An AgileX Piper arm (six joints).
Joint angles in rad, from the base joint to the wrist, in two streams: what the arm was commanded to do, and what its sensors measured. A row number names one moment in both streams.
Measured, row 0:
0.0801, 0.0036, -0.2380, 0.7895, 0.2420, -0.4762
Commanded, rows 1 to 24:
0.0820, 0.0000, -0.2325, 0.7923, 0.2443, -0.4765
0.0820, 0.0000, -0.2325, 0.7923, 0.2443, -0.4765
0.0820, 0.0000, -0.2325, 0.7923, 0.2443, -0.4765
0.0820, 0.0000, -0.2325, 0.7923, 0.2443, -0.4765
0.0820, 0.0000, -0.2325, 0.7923, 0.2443, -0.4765
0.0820, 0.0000, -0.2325, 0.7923, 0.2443, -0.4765
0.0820, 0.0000, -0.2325, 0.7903, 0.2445, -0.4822
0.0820, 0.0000, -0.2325, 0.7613, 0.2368, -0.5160
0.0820, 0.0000, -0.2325, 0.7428, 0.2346, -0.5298
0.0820, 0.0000, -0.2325, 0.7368, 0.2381, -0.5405
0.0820, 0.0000, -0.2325, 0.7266, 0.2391, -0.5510
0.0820, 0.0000, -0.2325, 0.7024, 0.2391, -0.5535
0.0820, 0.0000, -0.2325, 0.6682, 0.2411, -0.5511
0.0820, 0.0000, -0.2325, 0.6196, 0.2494, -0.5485
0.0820, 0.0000, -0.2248, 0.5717, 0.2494, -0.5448
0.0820, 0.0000, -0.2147, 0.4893, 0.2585, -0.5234
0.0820, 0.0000, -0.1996, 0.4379, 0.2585, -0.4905
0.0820, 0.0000, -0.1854, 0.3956, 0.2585, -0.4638
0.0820, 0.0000, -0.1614, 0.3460, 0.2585, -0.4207
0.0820, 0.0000, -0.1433, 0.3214, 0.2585, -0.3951
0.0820, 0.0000, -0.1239, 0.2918, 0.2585, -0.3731
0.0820, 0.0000, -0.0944, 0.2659, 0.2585, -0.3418
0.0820, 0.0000, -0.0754, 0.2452, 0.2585, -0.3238
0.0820, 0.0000, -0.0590, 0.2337, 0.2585, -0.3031
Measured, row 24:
0.0801, 0.0036, -0.1317, 0.3327, 0.2482, -0.3944
